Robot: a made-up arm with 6 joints. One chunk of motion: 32 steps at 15 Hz.
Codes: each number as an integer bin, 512 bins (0 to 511) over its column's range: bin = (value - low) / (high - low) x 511, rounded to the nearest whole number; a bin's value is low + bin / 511 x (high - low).
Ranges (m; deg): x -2..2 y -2..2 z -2..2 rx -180..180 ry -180..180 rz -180..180
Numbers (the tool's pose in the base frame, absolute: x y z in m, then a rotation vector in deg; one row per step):
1: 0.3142 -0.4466 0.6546 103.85 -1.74 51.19
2: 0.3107 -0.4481 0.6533 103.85 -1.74 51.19
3: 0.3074 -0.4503 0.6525 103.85 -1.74 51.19
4: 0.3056 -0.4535 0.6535 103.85 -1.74 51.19
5: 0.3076 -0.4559 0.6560 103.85 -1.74 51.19
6: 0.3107 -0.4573 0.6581 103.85 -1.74 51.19
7: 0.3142 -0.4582 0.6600 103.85 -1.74 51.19
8: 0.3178 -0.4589 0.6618 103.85 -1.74 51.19
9: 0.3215 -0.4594 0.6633 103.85 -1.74 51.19
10: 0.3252 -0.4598 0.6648 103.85 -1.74 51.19
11: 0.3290 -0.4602 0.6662 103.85 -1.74 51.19
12: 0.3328 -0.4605 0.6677 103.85 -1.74 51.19
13: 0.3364 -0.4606 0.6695 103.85 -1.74 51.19
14: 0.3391 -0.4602 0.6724 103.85 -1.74 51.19
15: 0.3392 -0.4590 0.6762 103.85 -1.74 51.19
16: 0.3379 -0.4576 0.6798 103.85 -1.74 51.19
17: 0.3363 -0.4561 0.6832 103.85 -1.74 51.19
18: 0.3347 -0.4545 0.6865 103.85 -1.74 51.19
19: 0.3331 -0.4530 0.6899 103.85 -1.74 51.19
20: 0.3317 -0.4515 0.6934 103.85 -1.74 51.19
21: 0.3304 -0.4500 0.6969 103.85 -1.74 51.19
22: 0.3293 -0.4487 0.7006 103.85 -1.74 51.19
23: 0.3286 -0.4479 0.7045 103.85 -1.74 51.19
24: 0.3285 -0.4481 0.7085 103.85 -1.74 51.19
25: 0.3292 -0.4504 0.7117 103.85 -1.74 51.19
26: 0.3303 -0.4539 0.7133 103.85 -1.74 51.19
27: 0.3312 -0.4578 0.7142 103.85 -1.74 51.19
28: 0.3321 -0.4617 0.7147 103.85 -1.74 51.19
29: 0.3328 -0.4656 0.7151 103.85 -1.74 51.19
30: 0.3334 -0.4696 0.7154 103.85 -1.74 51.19
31: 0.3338 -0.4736 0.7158 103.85 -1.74 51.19
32: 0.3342 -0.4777 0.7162 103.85 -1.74 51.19
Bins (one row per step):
1: 296 198 339 403 253 328
2: 295 198 339 403 253 328
3: 295 198 339 403 253 328
4: 295 198 339 403 253 328
5: 295 197 339 403 253 328
6: 295 197 340 403 253 328
7: 296 197 340 403 253 328
8: 296 197 340 403 253 328
9: 297 197 340 403 253 328
10: 297 197 340 403 253 328
11: 298 197 341 403 253 328
12: 298 197 341 403 253 328
13: 298 197 341 403 253 328
14: 299 197 341 403 253 328
15: 299 197 342 403 253 328
16: 299 197 342 403 253 328
17: 298 197 343 403 253 328
18: 298 197 343 403 253 328
19: 298 198 344 403 253 328
20: 298 198 344 403 253 328
21: 298 198 345 403 253 328
22: 298 198 345 403 253 328
23: 297 198 345 403 253 328
24: 297 198 346 403 253 328
25: 298 198 346 403 253 328
26: 298 198 347 403 253 328
27: 298 197 347 403 253 328
28: 298 197 347 403 253 328
29: 298 196 347 403 253 328
30: 298 196 347 403 253 328
31: 298 195 347 403 253 328
32: 298 194 347 403 253 328

